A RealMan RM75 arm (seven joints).
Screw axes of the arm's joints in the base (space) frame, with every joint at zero. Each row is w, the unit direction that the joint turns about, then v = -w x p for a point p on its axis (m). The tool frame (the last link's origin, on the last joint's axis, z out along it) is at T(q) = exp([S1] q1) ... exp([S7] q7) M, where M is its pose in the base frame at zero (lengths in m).
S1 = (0, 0, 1, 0, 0, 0)
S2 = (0, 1, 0, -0.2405, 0, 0)
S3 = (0, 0, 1, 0, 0, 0)
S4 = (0, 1, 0, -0.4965, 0, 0)
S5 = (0, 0, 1, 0, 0, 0)
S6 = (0, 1, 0, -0.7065, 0, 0)
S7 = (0, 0, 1, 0, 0, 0)
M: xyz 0 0 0.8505 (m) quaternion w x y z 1 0 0 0
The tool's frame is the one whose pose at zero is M.
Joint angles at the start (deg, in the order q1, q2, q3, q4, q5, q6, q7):
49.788 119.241 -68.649 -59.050 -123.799 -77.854 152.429
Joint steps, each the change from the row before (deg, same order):
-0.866 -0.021 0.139 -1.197 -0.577 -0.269 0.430
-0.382 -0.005 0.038 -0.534 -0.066 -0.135 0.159
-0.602 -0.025 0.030 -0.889 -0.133 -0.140 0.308
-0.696 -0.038 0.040 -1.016 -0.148 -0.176 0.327
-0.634 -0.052 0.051 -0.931 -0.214 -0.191 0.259
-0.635 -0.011 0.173 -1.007 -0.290 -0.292 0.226
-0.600 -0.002 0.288 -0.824 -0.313 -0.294 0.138
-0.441 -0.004 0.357 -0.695 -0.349 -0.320 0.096
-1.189 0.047 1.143 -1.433 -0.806 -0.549 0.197
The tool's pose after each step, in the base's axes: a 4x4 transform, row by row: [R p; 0 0 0 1], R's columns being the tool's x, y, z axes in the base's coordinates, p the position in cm. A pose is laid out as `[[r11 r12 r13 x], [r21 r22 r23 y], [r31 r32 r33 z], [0 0 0 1]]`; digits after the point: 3 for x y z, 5 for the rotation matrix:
[[0.63277 -0.77073 -0.07467 8.937], [-0.74127 -0.63080 0.22937 40.606], [-0.22389 -0.08979 -0.97047 -1.680], [0 0 0 1]]
[[0.63114 -0.77209 -0.07447 9.041], [-0.74180 -0.62885 0.23298 40.553], [-0.22671 -0.09180 -0.96963 -1.541], [0 0 0 1]]
[[0.62860 -0.77424 -0.07363 9.196], [-0.74228 -0.62551 0.24032 40.489], [-0.23212 -0.09641 -0.96790 -1.304], [0 0 0 1]]
[[0.62591 -0.77652 -0.07246 9.382], [-0.74265 -0.62181 0.24863 40.409], [-0.23812 -0.10181 -0.96589 -1.025], [0 0 0 1]]
[[0.62426 -0.77809 -0.06978 9.576], [-0.74256 -0.61875 0.25643 40.337], [-0.24270 -0.10826 -0.96404 -0.756], [0 0 0 1]]
[[0.62294 -0.77938 -0.06718 9.764], [-0.74211 -0.61594 0.26437 40.254], [-0.24743 -0.11483 -0.96208 -0.462], [0 0 0 1]]
[[0.62039 -0.78165 -0.06433 10.007], [-0.74274 -0.61188 0.27192 40.183], [-0.25191 -0.12091 -0.96017 -0.181], [0 0 0 1]]
[[0.61862 -0.78330 -0.06128 10.202], [-0.74296 -0.60856 0.27867 40.140], [-0.25558 -0.12686 -0.95843 0.091], [0 0 0 1]]
[[0.60742 -0.79243 -0.05572 10.844], [-0.74709 -0.59369 0.29898 40.072], [-0.27000 -0.13997 -0.95263 0.762], [0 0 0 1]]

